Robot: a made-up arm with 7 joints.
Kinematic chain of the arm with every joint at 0, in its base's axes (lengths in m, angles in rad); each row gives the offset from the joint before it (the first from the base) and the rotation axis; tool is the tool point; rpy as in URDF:
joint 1: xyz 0 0 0.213 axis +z
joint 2: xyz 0 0 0 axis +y
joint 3: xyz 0 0 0.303 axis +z
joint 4: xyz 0.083 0 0 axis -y
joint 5: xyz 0.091 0 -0.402 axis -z
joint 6: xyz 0 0 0 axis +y
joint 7: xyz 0.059 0 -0.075 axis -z
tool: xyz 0 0 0 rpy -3.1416 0 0
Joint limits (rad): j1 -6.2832..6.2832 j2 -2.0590..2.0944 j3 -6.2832..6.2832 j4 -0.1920..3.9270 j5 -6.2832..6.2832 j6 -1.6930..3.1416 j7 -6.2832..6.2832
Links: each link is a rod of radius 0.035 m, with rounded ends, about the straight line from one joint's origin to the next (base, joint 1, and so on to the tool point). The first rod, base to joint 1, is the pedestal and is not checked.
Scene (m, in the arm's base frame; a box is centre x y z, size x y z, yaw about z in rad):
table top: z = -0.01
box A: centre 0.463 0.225 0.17 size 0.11 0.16 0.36 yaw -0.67
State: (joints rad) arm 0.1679 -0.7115 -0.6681 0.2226 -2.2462 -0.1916 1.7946
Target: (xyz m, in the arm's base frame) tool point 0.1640 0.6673 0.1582
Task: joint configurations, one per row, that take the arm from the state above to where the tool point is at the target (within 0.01 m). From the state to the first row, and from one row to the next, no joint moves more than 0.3 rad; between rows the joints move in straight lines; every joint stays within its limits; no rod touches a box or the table.
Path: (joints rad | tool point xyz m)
1: 0.3140 -0.5787 -0.5909 0.4681 -2.2231 -0.1284 1.7946 | 0.3409 -0.0405 0.3055
2: 0.4601 -0.4458 -0.5136 0.7135 -2.2000 -0.0651 1.7946 | 0.4075 0.0146 0.3688
3: 0.6062 -0.3130 -0.4364 0.9590 -2.1769 -0.0019 1.7946 | 0.4524 0.1069 0.4329
4: 0.7524 -0.1801 -0.3592 1.2045 -2.1539 0.0614 1.7946 | 0.4630 0.2250 0.4936
5: 0.9040 0.1060 -0.2103 1.3331 -2.1232 0.1234 1.7946 | 0.4248 0.4142 0.4042
6: 1.0557 0.3920 -0.0615 1.4616 -2.0925 0.1855 1.7946 | 0.3194 0.5702 0.2875
7: 1.2074 0.6781 0.0874 1.5902 -2.0618 0.2475 1.7946 | 0.1640 0.6673 0.1582

